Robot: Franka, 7 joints.
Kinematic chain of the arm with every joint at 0, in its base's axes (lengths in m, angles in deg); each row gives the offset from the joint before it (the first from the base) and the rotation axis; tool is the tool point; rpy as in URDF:
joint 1: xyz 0 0 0.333 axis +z
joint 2: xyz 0 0 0 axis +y
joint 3: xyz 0 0 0.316 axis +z
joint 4: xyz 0.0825 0 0 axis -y
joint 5: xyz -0.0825 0 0.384 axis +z
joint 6: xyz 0 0 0 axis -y
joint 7: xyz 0.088 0 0 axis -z
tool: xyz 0 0 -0.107 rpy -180 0 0
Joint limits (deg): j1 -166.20..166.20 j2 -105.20..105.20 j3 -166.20..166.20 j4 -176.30..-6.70 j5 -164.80..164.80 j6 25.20..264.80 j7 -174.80..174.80
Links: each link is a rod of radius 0.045 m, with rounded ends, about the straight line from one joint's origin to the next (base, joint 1, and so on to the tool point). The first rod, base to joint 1, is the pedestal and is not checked.
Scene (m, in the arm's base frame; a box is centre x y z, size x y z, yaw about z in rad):
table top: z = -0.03
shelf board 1: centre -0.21 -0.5 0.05 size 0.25 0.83 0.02 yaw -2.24
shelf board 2: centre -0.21 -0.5 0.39 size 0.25 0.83 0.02 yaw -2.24
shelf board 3: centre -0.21 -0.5 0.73 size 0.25 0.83 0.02 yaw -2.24
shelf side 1: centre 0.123 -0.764 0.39 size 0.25 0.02 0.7 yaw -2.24
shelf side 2: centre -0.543 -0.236 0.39 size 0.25 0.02 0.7 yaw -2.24
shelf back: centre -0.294 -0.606 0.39 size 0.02 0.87 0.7 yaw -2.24
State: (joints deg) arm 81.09 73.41 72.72 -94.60 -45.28 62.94 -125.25
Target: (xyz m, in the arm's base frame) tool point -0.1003 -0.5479 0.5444
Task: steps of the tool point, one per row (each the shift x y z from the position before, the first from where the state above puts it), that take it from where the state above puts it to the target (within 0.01 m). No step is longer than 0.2 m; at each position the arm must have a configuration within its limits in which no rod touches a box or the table.
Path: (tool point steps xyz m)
1: -0.0563 -0.1267 0.0787
2: -0.0035 -0.1221 0.0798
3: 0.0412 -0.1036 0.0686
4: 0.0717 -0.0763 0.0485
5: 0.0850 -0.0458 0.0236
6: 0.0332 -0.0817 0.0315
7: 0.0635 -0.0790 0.0234
8: 0.0935 -0.0644 0.0117
9: 0.1183 -0.0379 -0.0030
10: -0.0411 -0.0815 -0.0074
11: -0.0567 -0.0683 -0.0025
12: -0.0620 -0.0523 0.0099

